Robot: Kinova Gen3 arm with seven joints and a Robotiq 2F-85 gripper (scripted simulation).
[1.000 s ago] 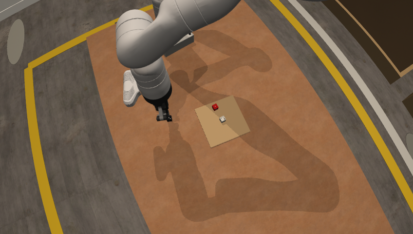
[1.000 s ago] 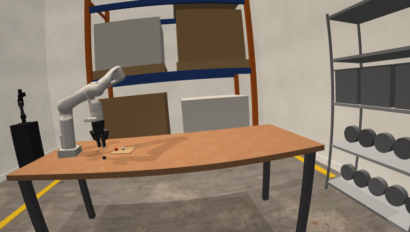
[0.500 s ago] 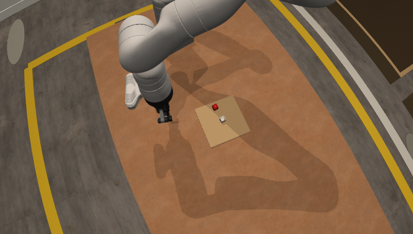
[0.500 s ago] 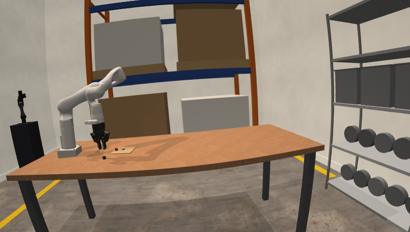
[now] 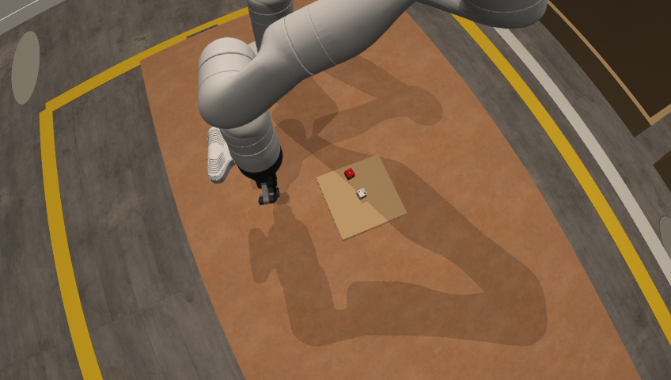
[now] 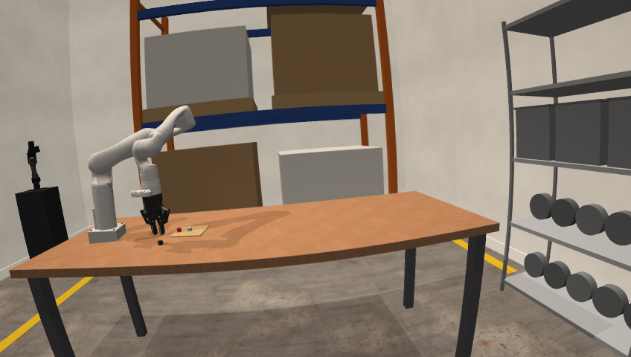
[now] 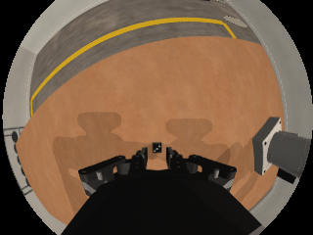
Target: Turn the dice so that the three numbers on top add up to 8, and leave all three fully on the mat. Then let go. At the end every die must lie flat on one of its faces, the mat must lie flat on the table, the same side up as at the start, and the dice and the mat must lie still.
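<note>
Right now my hand is 5 cm above the black die. Also, from my hand: red die 6 cm ahead, 14 cm to the left, 5 cm below; tan mat 11 cm ahead, 14 cm to the left, 6 cm below; white die 11 cm ahead, 14 cm to the left, 5 cm below.
</note>
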